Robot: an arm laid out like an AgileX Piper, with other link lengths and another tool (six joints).
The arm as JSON. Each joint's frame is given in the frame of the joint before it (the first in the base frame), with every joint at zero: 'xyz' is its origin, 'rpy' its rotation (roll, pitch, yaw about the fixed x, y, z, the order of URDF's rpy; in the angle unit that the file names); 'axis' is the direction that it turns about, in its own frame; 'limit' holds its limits. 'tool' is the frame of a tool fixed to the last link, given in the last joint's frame.
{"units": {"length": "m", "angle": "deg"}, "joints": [
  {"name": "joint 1", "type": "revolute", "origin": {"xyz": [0.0, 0.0, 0.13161], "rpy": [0.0, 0.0, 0.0]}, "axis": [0.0, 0.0, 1.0], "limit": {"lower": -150.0, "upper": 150.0}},
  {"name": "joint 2", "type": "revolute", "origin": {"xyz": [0.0, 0.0, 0.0], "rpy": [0.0, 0.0, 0.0]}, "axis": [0.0, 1.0, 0.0], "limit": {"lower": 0.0, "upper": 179.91}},
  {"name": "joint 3", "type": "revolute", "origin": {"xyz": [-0.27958, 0.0, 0.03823], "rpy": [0.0, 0.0, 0.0]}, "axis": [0.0, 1.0, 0.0], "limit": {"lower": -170.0, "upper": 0.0}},
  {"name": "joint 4", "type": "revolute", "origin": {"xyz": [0.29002, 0.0, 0.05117], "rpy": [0.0, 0.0, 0.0]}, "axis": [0.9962, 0.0, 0.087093], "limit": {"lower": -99.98, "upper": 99.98}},
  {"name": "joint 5", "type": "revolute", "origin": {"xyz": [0.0, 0.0, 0.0], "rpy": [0.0, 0.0, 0.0]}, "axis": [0.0, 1.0, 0.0], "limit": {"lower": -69.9, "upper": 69.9}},
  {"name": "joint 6", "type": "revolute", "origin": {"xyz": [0.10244, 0.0, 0.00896], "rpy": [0.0, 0.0, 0.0]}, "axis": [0.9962, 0.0, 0.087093], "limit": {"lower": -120.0, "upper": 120.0}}
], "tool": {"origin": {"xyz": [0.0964, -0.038, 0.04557], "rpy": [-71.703, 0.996, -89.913]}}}
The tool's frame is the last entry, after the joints.
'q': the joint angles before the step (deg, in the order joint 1, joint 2, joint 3, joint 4, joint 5, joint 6). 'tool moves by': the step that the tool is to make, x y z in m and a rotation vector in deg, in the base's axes. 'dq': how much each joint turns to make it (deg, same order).
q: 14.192, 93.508, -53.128, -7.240, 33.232, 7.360
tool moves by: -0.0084, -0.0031, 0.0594, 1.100, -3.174, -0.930
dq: 0.003, -8.304, -2.045, 0.945, 7.031, -0.281
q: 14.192, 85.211, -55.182, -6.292, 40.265, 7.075
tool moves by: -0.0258, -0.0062, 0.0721, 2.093, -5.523, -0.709
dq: -0.009, -11.736, -0.889, 1.108, 6.767, -0.335
